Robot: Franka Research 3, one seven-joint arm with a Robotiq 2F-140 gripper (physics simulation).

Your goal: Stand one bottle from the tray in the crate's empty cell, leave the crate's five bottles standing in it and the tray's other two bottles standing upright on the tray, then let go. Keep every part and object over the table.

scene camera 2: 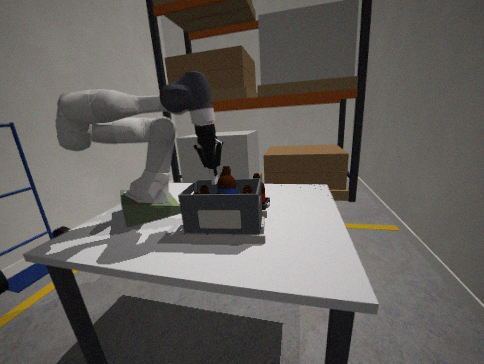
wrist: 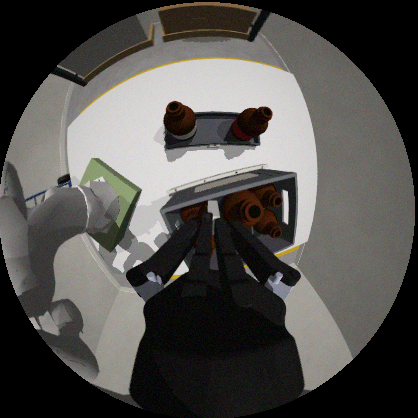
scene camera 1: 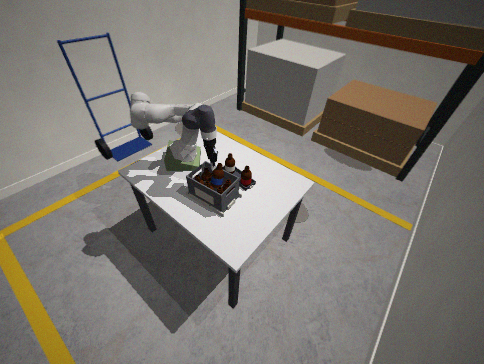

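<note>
My gripper (scene camera 1: 214, 165) (scene camera 2: 215, 175) (wrist: 211, 207) is shut and empty, its fingertips low over the rear left part of the grey crate (scene camera 1: 204, 196) (scene camera 2: 190, 214) (wrist: 280, 176). A blue-labelled bottle (scene camera 1: 218, 176) (scene camera 2: 227, 182) (wrist: 242, 207) is upright in the crate beside the fingertips and rises higher than the other bottles there; its base is hidden. Brown bottles (wrist: 271, 195) (wrist: 270, 225) (wrist: 192, 212) show lower in the crate, some partly behind the fingers. A white-labelled bottle (scene camera 1: 230, 163) (wrist: 180, 120) and a red-labelled bottle (scene camera 1: 246, 177) (wrist: 251, 124) stand upright at opposite ends of the dark tray (wrist: 215, 132).
The crate and tray are on the white table (scene camera 1: 250, 225) (scene camera 2: 300, 260), with a gap between them. The green base block (scene camera 1: 182, 161) (scene camera 2: 150, 208) stands left of the crate under the arm. A storage rack (scene camera 1: 242, 60) (scene camera 2: 364, 100) stands beyond the table.
</note>
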